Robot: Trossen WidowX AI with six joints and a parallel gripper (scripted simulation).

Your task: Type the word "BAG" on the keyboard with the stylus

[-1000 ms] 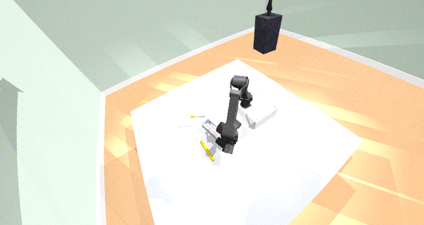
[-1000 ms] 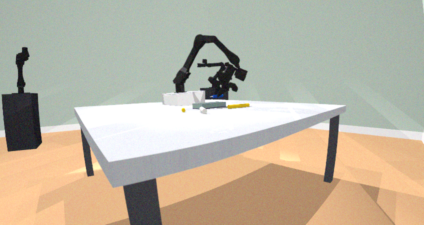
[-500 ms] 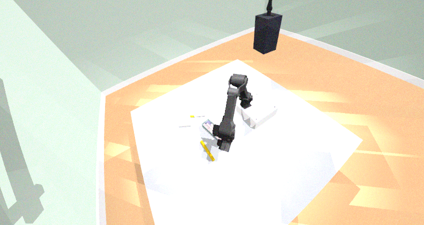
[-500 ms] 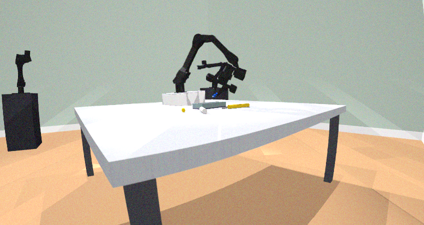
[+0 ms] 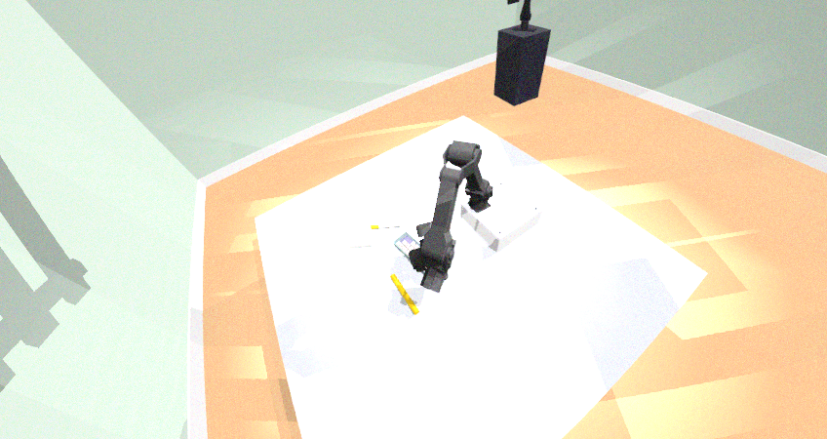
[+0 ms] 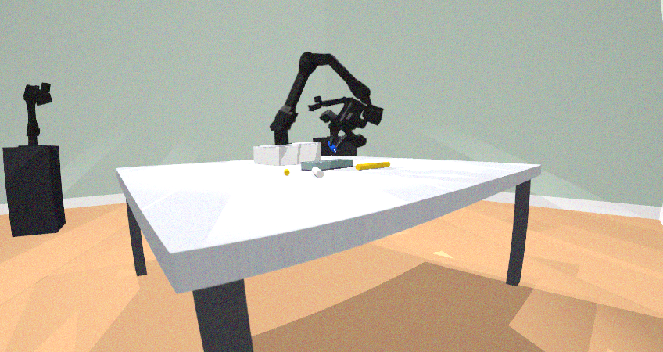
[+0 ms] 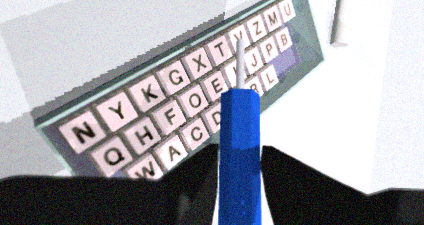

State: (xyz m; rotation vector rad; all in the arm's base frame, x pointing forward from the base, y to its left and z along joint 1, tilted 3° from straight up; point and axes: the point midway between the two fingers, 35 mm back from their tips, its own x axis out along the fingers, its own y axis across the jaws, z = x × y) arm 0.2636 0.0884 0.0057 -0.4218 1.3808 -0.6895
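Right now the thin white tip is 40 mm ahead of my gripper tip, 20 mm to the right of it and 10 mm below it. Round my gripper tip: yellow cylinder: 130 mm ahead, 80 mm to the left, 60 mm below; then key: 10 mm behind, 10 mm to the left, 60 mm below; then stylus: 10 mm ahead, 10 mm to the right.
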